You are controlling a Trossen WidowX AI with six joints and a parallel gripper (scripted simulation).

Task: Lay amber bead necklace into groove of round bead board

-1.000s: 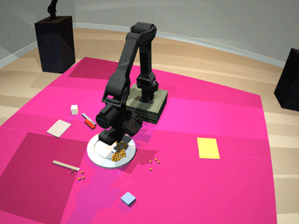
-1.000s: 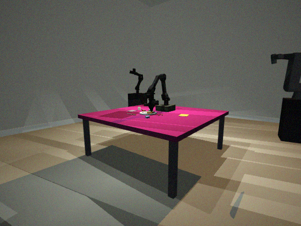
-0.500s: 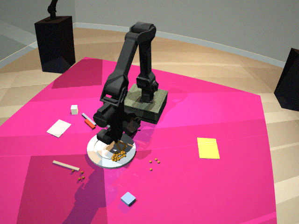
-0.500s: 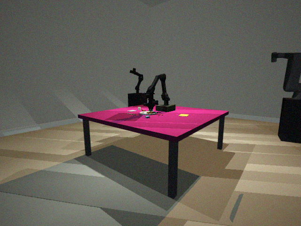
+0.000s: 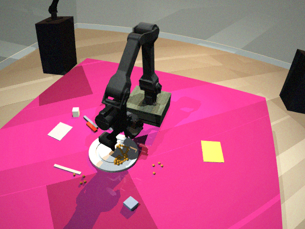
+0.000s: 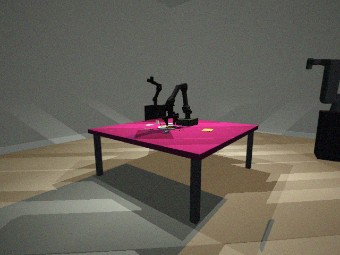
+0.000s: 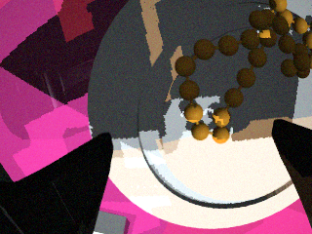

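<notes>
Right now my gripper tip is 40 mm short of the round bead board, 20 mm to the left of it and 10 mm above it. From my gripper tip the other things lie so: white block: 120 mm behind, 70 mm to the right, 10 mm below; then red-handled tool: 170 mm to the right, 100 mm behind, 20 mm below; then white strip: 170 mm to the right, 170 mm ahead, 20 mm below.
</notes>
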